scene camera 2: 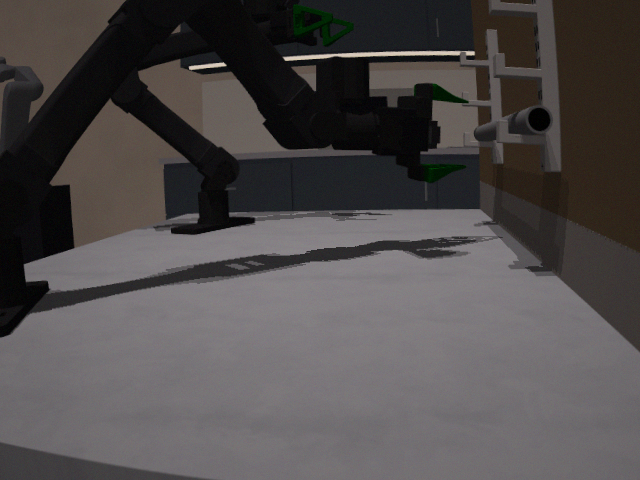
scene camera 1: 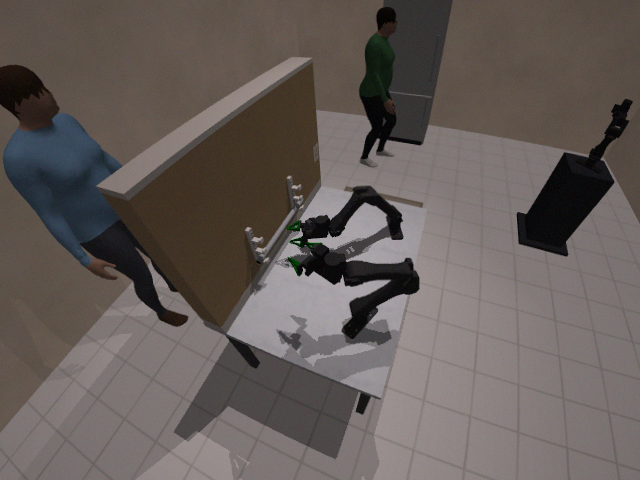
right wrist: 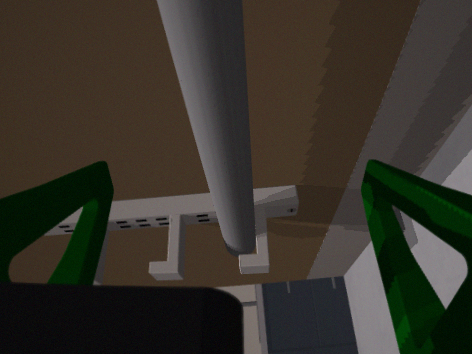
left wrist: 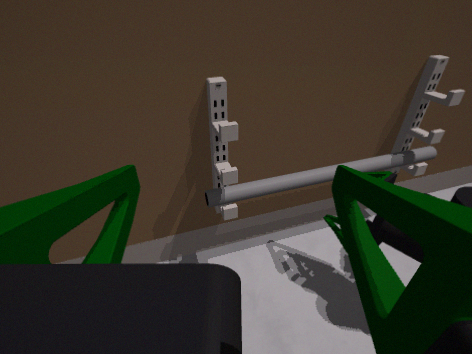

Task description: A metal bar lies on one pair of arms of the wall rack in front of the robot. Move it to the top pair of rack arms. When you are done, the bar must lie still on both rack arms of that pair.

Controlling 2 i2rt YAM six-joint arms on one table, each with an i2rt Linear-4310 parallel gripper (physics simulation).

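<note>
The grey metal bar (scene camera 1: 275, 238) lies level on the lowest pair of arms of the white wall rack (scene camera 1: 290, 188). Both higher pairs are bare. It shows end-on in scene camera 2 (scene camera 2: 518, 124), and in the left wrist view (left wrist: 305, 177) below the top arm (left wrist: 228, 130). My right gripper (scene camera 1: 292, 227) (scene camera 2: 442, 133) is open and empty, fingers one above the other, tips just short of the bar, not touching. In its wrist view (right wrist: 236, 166) the bar (right wrist: 213, 116) runs between the spread fingers, farther off. My left gripper (scene camera 1: 296, 253) is open and empty, farther back from the wall (left wrist: 234, 172).
The rack hangs on a brown board (scene camera 1: 223, 181) along the table's far edge. A person in blue (scene camera 1: 99, 200) stands behind the board. A person in green (scene camera 1: 377, 86) stands by a grey cabinet (scene camera 1: 418, 67). A dark block (scene camera 1: 542, 214) is at the right.
</note>
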